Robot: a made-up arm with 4 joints. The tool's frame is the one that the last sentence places.
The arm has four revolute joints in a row. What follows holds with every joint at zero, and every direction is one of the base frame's.
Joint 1 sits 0.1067 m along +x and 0.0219 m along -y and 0.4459 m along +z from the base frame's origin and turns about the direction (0.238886, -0.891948, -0.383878).
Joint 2 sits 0.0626 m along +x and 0.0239 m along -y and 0.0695 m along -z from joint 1 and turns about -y.
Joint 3 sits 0.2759 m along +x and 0.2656 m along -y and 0.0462 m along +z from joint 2 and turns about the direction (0.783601, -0.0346, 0.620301).
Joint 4 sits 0.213 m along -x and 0.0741 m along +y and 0.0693 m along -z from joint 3 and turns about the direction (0.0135, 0.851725, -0.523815).
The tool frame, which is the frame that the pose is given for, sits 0.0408 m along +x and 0.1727 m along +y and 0.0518 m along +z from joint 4; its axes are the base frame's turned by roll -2.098, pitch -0.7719 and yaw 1.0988 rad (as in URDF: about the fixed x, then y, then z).
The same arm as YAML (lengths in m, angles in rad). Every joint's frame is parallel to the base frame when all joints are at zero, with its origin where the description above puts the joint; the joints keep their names.
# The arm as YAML. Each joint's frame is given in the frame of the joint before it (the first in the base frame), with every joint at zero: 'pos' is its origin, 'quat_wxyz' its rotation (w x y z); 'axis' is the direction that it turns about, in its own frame. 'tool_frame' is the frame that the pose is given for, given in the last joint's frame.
length_unit: m
angle_unit: rad
joints:
  - joint: joint 1
    pos: [0.1067, -0.0219, 0.4459]
    quat_wxyz: [1.0, 0.0, 0.0, 0.0]
    axis: [0.238907, -0.891928, -0.383912]
  - joint: joint 2
    pos: [0.0626, -0.0239, -0.0695]
    quat_wxyz: [1.0, 0.0, 0.0, 0.0]
    axis: [0.0, -1.0, 0.0]
  - joint: joint 3
    pos: [0.2759, -0.2656, 0.0462]
    quat_wxyz: [1.0, 0.0, 0.0, 0.0]
    axis: [0.783601, -0.0346, 0.620301]
  - joint: joint 4
    pos: [-0.213, 0.0741, -0.0693]
    quat_wxyz: [1.0, 0.0, 0.0, 0.0]
    axis: [0.0135, 0.851725, -0.523815]
tool_frame:
  pos: [0.0408, 0.1727, 0.0518]
  quat_wxyz: [0.564227, -0.586985, -0.579408, -0.037192]

